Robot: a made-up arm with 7 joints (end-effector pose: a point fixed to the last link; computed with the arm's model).
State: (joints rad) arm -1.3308 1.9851 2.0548 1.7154 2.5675 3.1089 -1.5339
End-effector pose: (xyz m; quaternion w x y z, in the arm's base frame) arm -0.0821 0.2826 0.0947 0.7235 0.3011 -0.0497 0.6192
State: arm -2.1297 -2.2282 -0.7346 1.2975 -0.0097 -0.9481 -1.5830
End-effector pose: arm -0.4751 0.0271 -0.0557 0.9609 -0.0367 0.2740 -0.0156
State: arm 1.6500 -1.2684 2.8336 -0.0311 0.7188 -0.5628 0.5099
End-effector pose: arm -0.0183 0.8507 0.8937 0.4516 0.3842 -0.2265 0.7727
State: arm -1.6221 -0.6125 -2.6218 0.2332 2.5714 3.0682 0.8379
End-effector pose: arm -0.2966 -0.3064 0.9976 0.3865 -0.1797 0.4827 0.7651
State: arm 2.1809 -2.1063 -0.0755 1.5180 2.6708 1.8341 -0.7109
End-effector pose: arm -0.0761 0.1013 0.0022 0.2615 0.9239 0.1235 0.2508
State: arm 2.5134 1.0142 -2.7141 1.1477 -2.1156 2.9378 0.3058
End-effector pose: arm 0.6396 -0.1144 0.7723 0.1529 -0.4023 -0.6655 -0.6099
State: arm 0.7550 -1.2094 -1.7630 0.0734 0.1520 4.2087 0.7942
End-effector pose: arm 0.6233 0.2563 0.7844 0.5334 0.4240 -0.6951 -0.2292
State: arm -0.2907 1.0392 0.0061 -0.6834 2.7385 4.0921 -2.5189
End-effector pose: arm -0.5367 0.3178 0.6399 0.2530 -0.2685 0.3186 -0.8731
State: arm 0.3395 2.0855 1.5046 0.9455 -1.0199 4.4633 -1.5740
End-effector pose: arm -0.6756 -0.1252 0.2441 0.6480 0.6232 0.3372 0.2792
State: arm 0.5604 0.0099 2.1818 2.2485 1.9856 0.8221 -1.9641
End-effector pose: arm -0.2103 0.0212 0.5819 0.5788 -0.0200 -0.7919 0.1938
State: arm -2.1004 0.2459 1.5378 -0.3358 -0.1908 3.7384 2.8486
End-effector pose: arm -0.0213 0.1031 1.1240 0.2941 -0.2392 -0.9227 -0.0704
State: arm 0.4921 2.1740 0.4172 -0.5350 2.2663 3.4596 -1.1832
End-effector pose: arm -0.5011 -0.1738 0.0299 0.9278 0.3383 -0.1359 -0.0790
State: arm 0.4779 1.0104 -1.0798 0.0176 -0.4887 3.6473 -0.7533
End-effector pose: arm -0.4771 -0.3858 0.7414 0.6076 -0.7835 -0.1173 -0.0562
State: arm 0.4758 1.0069 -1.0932 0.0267 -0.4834 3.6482 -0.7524
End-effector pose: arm -0.4765 -0.3853 0.7439 0.6107 -0.7821 -0.1131 -0.0518
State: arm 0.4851 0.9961 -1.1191 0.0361 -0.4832 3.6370 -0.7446
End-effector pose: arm -0.4712 -0.3861 0.7497 0.6211 -0.7757 -0.1055 -0.0360
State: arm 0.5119 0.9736 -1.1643 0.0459 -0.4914 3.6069 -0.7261
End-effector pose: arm -0.4584 -0.3882 0.7611 0.6421 -0.7611 -0.0922 -0.0025
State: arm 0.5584 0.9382 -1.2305 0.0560 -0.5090 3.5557 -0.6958
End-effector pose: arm -0.4371 -0.3908 0.7799 0.6716 -0.7357 -0.0722 0.0504
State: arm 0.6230 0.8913 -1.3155 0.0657 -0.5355 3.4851 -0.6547
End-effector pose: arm -0.4078 -0.3915 0.8067 0.7044 -0.6983 -0.0453 0.1193
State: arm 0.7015 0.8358 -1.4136 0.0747 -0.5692 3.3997 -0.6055
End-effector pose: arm -0.3717 -0.3880 0.8414 0.7339 -0.6497 -0.0127 0.1978
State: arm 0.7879 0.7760 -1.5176 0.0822 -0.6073 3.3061 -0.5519
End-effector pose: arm -0.3307 -0.3788 0.8818 0.7553 -0.5936 0.0232 0.2767
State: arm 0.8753 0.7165 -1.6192 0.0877 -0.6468 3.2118 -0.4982
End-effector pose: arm -0.2877 -0.3636 0.9240 0.7674 -0.5354 0.0591 0.3476
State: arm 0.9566 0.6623 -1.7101 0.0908 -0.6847 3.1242 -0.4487
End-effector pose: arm -0.2468 -0.3440 0.9633 0.7719 -0.4814 0.0913 0.4050
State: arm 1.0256 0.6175 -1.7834 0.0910 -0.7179 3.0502 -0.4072
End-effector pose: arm -0.2118 -0.3233 0.9957 0.7718 -0.4371 0.1168 0.4468
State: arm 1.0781 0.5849 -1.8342 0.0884 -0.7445 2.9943 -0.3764
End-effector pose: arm -0.1859 -0.3053 1.0188 0.7698 -0.4056 0.1341 0.4743
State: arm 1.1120 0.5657 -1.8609 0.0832 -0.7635 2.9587 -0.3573
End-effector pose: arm -0.1702 -0.2931 1.0323 0.7677 -0.3878 0.1431 0.4897
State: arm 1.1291 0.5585 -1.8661 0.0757 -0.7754 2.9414 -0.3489
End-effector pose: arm -0.1638 -0.2875 1.0373 0.7661 -0.3820 0.1449 0.4961
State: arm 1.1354 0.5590 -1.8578 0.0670 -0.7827 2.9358 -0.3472
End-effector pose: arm -0.1634 -0.2865 1.0372 0.7651 -0.3836 0.1423 0.4972
